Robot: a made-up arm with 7 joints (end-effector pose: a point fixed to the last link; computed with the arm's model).
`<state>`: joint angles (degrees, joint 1 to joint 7).
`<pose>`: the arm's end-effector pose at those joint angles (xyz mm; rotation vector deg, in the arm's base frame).
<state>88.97 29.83 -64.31 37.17 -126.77 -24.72 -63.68</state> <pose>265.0 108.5 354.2 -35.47 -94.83 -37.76</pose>
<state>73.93 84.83 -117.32 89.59 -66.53 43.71 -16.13</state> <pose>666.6 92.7 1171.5 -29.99 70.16 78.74</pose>
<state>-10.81 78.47 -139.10 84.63 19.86 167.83 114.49</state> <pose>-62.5 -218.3 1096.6 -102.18 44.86 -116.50</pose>
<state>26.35 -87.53 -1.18 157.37 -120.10 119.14 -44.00</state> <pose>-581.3 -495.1 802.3 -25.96 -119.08 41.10</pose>
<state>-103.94 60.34 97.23 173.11 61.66 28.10 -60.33</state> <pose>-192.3 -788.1 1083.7 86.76 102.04 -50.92</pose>
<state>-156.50 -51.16 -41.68 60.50 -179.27 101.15 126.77</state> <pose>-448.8 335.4 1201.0 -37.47 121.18 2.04</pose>
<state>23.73 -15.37 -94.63 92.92 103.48 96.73 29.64</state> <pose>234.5 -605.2 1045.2 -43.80 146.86 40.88</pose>
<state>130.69 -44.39 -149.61 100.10 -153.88 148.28 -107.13</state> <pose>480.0 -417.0 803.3 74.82 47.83 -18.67</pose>
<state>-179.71 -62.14 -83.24 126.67 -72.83 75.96 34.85</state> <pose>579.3 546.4 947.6 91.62 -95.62 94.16</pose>
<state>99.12 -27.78 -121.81 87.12 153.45 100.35 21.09</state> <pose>635.0 -328.8 919.3 -68.07 72.54 76.78</pose>
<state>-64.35 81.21 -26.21 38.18 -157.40 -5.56 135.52</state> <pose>-255.6 198.9 313.5 55.88 -60.54 -13.14</pose>
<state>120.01 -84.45 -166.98 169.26 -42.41 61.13 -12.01</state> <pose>322.7 -765.8 698.8 16.46 -57.22 59.17</pose>
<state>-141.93 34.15 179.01 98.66 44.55 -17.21 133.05</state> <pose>301.9 -26.3 1460.5 -69.29 80.58 119.36</pose>
